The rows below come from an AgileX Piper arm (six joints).
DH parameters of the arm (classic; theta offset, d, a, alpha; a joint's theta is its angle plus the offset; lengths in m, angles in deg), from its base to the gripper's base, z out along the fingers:
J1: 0 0.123 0 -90
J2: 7.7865 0 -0.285 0
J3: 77.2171 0 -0.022 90
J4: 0 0.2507 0 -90
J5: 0 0 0 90
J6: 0 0.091 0 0
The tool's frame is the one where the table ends.
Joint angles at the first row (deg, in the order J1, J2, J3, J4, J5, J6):
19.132 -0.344 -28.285 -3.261 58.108 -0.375
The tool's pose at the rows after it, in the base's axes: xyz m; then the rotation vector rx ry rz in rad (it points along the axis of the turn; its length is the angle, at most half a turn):
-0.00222 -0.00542 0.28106 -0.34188 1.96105 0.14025
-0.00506 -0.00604 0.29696 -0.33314 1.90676 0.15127
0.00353 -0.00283 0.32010 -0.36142 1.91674 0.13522
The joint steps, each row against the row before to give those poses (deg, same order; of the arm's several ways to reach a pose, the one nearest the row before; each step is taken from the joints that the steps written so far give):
0.000 -0.050 -0.274 -0.005 -0.187 -0.335
0.001 0.958 -2.898 0.215 -1.238 -0.061
-0.003 5.950 -4.590 0.147 -0.480 -1.478

